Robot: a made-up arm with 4 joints. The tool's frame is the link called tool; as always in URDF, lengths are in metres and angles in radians.
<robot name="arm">
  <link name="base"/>
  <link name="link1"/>
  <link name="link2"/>
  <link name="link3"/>
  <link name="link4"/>
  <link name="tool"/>
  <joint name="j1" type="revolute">
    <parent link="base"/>
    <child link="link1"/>
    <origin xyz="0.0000 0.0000 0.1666"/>
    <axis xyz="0 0 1"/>
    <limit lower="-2.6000" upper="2.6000" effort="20" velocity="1.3"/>
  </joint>
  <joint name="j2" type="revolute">
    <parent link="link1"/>
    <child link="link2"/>
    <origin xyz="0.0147 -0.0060 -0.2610" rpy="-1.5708 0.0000 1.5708"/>
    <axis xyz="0 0 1"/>
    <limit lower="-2.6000" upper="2.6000" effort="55" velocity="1.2"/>
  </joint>
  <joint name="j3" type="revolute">
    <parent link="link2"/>
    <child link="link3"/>
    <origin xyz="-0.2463 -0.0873 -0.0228" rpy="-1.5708 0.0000 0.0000"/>
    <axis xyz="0 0 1"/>
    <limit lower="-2.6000" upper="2.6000" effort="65" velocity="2.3"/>
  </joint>
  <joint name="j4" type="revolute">
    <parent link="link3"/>
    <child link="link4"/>
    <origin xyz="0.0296 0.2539 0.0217"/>
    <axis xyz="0 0 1"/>
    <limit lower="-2.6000" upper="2.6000" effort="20" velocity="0.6"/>
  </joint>
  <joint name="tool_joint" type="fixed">
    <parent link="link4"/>
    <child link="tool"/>
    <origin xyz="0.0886 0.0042 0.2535" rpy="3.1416 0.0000 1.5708"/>
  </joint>
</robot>
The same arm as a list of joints. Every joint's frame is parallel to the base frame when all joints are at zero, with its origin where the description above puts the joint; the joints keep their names.
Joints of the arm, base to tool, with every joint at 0 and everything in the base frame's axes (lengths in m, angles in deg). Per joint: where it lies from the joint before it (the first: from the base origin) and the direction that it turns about. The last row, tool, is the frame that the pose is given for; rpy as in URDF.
j1: axis +z xyz 0 0 0.1666
j2: axis -x xyz 0.0147 -0.006 -0.261
j3: axis -z xyz 0.0228 -0.2463 0.0873
j4: axis -z xyz 0.2539 0.0296 -0.0217
tool: xyz 0.0042 0.0886 -0.2535 rpy 0 0 0
Joint limits (deg, base to tool): -148.97..148.97 -148.97..148.97 -148.97..148.97 -148.97..148.97

